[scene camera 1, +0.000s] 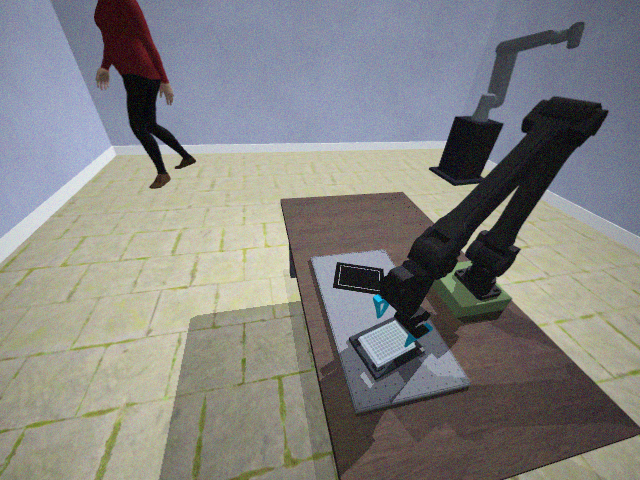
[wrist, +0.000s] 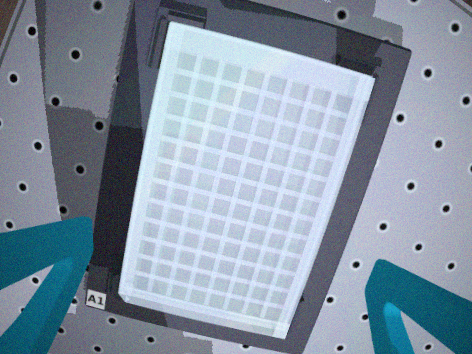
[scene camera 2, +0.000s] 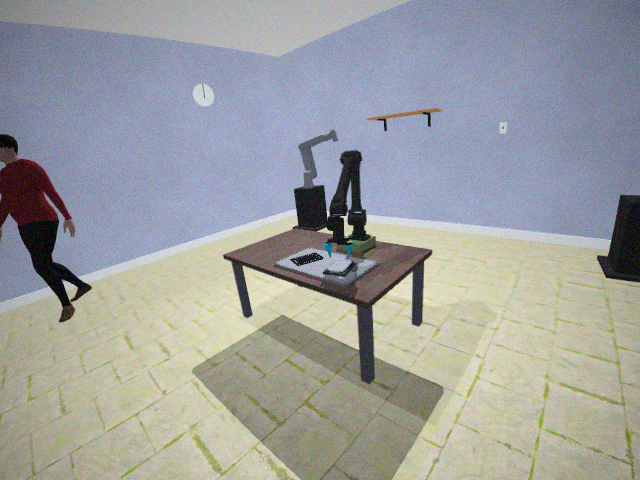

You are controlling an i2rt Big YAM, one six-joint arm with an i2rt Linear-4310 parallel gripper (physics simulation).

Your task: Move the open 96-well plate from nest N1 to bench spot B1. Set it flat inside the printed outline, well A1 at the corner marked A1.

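Places are measured from the arm's base along level axes (x ahead, y left, z up), in metres.
Pixels of known places: gripper, fingertip midpoint: (scene camera 1: 392,331) (wrist: 232,256) (scene camera 2: 339,257); arm's base at its link origin: (scene camera 1: 475,284) (scene camera 2: 359,238).
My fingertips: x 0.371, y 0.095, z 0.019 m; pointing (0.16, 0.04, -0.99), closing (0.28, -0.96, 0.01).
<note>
For each thing: its middle in the pictures, then the offset to it from my fingertips. "spot": a spot on its surface instead. Level surfaces: height alone.
- white 96-well plate at the middle of its body: (wrist: 234,195) (scene camera 1: 386,342) (scene camera 2: 339,265) 0.008 m ahead, 0.004 m left, 0.040 m down
- dark nest at the middle of its body: (wrist: 232,189) (scene camera 1: 386,344) (scene camera 2: 339,267) 0.007 m ahead, 0.005 m left, 0.050 m down
- label A1 at a spot on its surface: (wrist: 95,299) spot: 0.078 m back, 0.045 m left, 0.047 m down
- black patch with a white printed outline, surface spot: (scene camera 1: 358,277) (scene camera 2: 306,258) spot: 0.025 m back, 0.251 m right, 0.057 m down
- perforated grey board at a spot on its surface: (scene camera 1: 439,369) (scene camera 2: 365,264) spot: 0.095 m back, 0.099 m left, 0.059 m down
- brown wooden table at its surface level: 0.072 m down
The white 96-well plate (scene camera 1: 386,343) (scene camera 2: 338,266) (wrist: 235,185) sits in the dark nest (scene camera 1: 379,373) (scene camera 2: 336,274) (wrist: 372,130). In the wrist view a label A1 (wrist: 95,299) is on the nest's lower left corner. My gripper (scene camera 1: 395,321) (scene camera 2: 338,250) (wrist: 232,256) is open and empty, its teal fingers above the plate and out past its two long sides, nearer the A1 end. The bench spot, a black patch with a white printed outline (scene camera 1: 358,277) (scene camera 2: 307,258), is on the same grey board. Its corner mark is too small to read.
The perforated grey board (scene camera 1: 439,369) (scene camera 2: 364,265) lies on a brown wooden table (scene camera 1: 341,222) (scene camera 2: 398,254). My arm's green base block (scene camera 1: 478,305) (scene camera 2: 366,244) stands behind the board. A person in red (scene camera 1: 126,43) (scene camera 2: 31,193) and another grey arm (scene camera 1: 502,72) (scene camera 2: 308,157) are away from the table.
</note>
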